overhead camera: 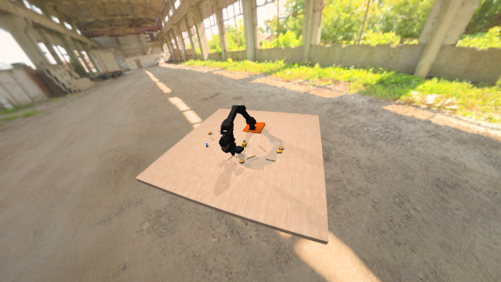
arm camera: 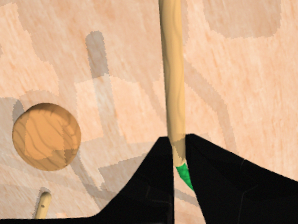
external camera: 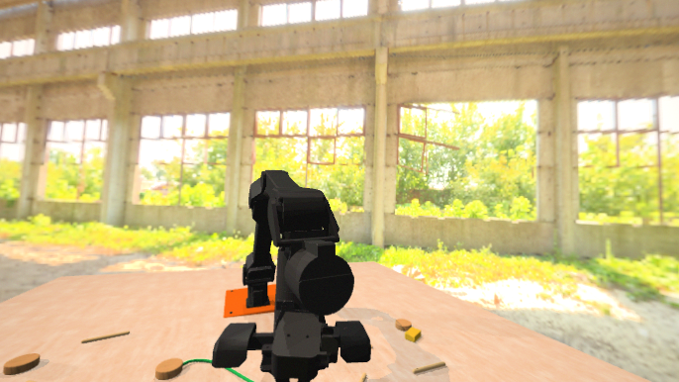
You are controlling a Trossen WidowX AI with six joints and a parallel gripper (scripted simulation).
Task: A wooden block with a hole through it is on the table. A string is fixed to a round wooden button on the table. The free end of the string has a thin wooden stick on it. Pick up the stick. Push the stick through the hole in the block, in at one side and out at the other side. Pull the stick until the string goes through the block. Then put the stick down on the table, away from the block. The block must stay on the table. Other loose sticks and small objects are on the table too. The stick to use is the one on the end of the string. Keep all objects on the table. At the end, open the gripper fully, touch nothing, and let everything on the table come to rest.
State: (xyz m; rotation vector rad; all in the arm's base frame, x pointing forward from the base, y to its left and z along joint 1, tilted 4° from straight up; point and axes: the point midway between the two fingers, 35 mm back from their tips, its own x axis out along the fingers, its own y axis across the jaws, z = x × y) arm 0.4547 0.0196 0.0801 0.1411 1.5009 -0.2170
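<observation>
Now: gripper tip 10 mm short of the thin wooden stick. Round my gripper tip: small blue piece (90 mm behind, 320 mm to the right, 30 mm below); then small green block (200 mm behind, 20 mm below).
</observation>
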